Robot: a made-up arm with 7 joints.
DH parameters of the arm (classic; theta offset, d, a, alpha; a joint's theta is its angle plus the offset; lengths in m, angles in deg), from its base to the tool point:
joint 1: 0 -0.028 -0.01 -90
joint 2: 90 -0.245 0.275 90
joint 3: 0 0.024 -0.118 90
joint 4: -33.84 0 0.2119 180
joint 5: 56.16 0.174 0.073 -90
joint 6: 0 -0.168 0.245 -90
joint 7: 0 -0.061 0.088 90
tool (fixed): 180 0.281 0 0
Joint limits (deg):
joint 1: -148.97..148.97
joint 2: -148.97..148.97
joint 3: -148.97..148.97
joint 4: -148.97..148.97
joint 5: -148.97..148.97
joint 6: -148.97..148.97
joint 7: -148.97..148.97
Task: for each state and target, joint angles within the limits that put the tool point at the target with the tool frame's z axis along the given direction. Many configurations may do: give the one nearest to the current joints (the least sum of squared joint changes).
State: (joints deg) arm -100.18 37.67 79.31 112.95 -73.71 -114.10 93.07
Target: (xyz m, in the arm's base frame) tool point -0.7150 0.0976 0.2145 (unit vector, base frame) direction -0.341 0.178 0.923
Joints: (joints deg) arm -107.73 22.02 94.74 114.84 -68.16 -114.41 109.26
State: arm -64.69 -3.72 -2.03 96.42 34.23 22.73 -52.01
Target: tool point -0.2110 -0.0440 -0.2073 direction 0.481 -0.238 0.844
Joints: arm -36.40 13.01 20.13 68.46 63.57 46.13 -34.86
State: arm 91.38 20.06 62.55 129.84 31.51 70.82 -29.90
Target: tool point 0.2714 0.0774 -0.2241 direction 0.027 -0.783 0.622
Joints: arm 81.69 -3.47 82.07 139.99 54.74 75.23 -41.57
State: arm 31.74 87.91 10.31 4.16 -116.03 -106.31 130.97
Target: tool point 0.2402 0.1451 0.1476 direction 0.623 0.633 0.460
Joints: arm 5.27 78.84 26.92 -9.09 -148.76 -120.96 96.21
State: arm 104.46 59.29 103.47 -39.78 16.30 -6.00 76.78
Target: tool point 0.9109 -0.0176 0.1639 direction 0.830 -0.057 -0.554
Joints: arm 89.53 92.92 78.15 -44.67 58.22 11.89 68.79
